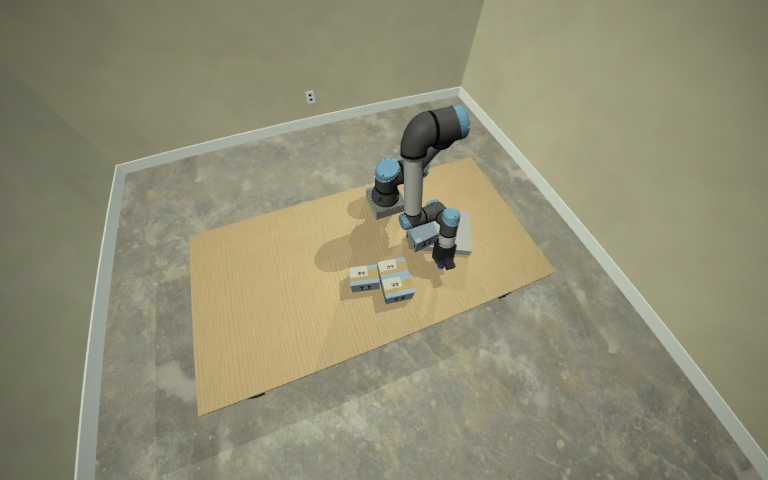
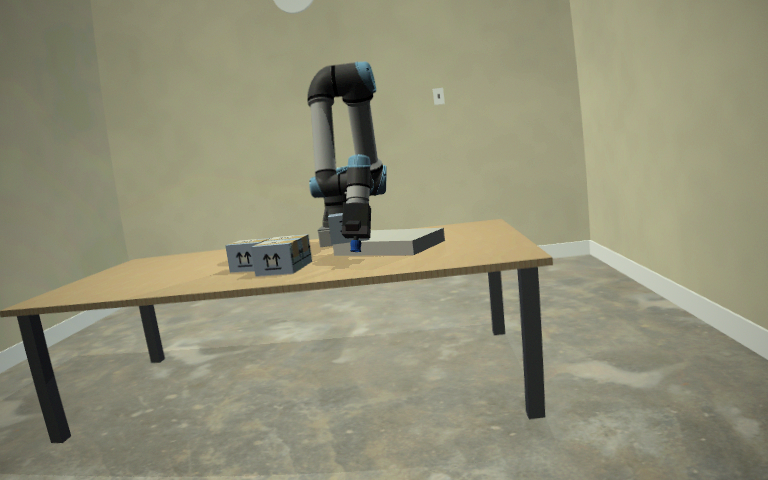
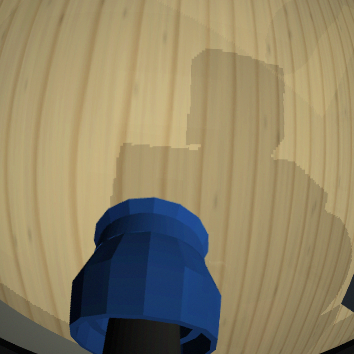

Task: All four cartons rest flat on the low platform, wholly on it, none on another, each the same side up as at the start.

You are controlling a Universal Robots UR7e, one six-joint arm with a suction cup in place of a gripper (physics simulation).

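Where they show: hand, tool point: (image 1: 440, 266) (image 2: 355, 251) (image 3: 150, 247); arm's base, link origin: (image 1: 385, 196).
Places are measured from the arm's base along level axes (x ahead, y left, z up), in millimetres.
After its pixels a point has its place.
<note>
Three cartons stand close together on the table, labels up: the left one (image 1: 363, 277) {x 409, y -277, z 23 mm} (image 2: 240, 259) {x 437, y -295, z -29 mm}, the back one (image 1: 391, 266) {x 406, y -138, z 21 mm} and the front one (image 1: 397, 289) {x 518, y -157, z 23 mm} (image 2: 272, 260) {x 548, y -153, z -26 mm}. A fourth carton (image 1: 423, 236) {x 339, y 53, z 70 mm} (image 2: 335, 223) {x 361, y 31, z 46 mm}, plain blue-grey face up, is at the left end of the low grey platform (image 1: 463, 233) {x 357, y 296, z -24 mm} (image 2: 390, 247) {x 425, y 210, z -46 mm}. My arm partly hides this carton and where it rests, so its exact support cannot be told. My suction gripper (image 1: 440, 265) (image 2: 355, 245) (image 3: 151, 215) is open, with no carton on its blue cup. It hangs above the table before the platform.
The wooden table (image 1: 266, 300) {x 313, y -732, z -73 mm} (image 2: 141, 277) {x 333, y -731, z -73 mm} (image 3: 100, 100) {x 526, y 122, z -73 mm} carries the arm's grey base block (image 1: 387, 211) {x 85, y -21, z -23 mm} behind the cartons. The table's front edge runs past the front carton. The arm's shadow falls on the table under the cup.
</note>
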